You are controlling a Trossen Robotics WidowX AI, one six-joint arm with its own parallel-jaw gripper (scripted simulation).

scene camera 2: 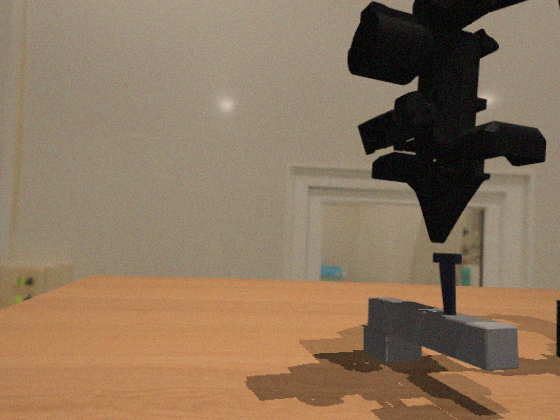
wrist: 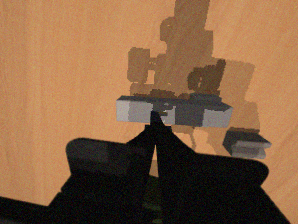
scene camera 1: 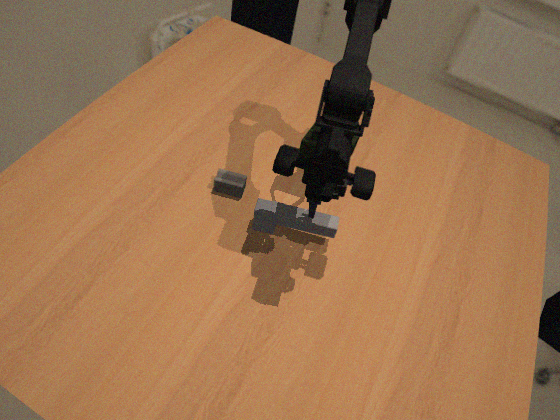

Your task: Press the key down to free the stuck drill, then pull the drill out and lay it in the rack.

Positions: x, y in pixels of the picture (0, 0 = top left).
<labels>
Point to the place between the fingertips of the gripper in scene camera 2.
437, 242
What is the gripper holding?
Nothing.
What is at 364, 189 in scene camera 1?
The gripper.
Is the gripper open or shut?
Shut.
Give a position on a grey block housing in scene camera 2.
398, 329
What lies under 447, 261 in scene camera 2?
A dark key.
</labels>
